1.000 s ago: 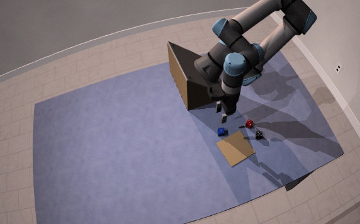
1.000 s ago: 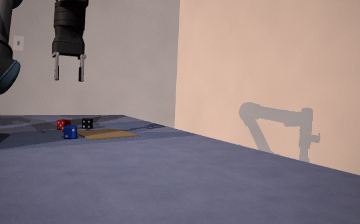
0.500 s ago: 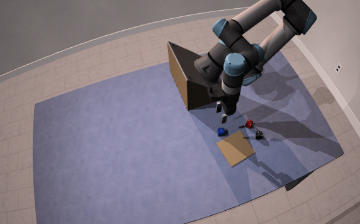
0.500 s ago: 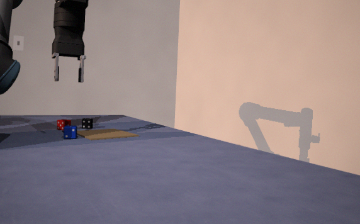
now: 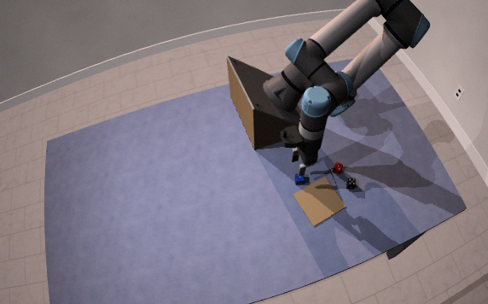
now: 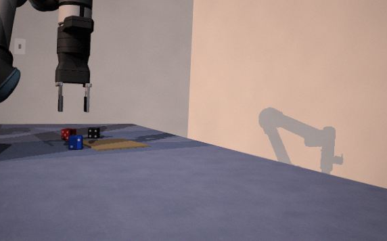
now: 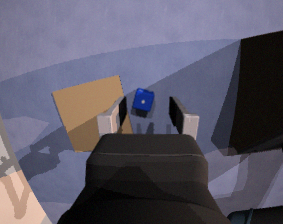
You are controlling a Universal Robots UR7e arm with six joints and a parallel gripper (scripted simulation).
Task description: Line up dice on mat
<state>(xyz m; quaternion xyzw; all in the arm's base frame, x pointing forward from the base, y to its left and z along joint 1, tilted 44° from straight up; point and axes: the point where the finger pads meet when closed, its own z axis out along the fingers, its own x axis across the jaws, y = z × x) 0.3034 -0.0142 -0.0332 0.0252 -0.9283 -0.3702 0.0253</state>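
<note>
The blue die is 1 cm ahead of my hand, 1 cm to the left of it and 9 cm below it. From my hand the other things lie so: red die: 1 cm ahead, 16 cm to the left, 9 cm below; tan mat: 10 cm ahead, 5 cm to the left, 10 cm below; black die: 8 cm ahead, 19 cm to the left, 9 cm below.
</note>
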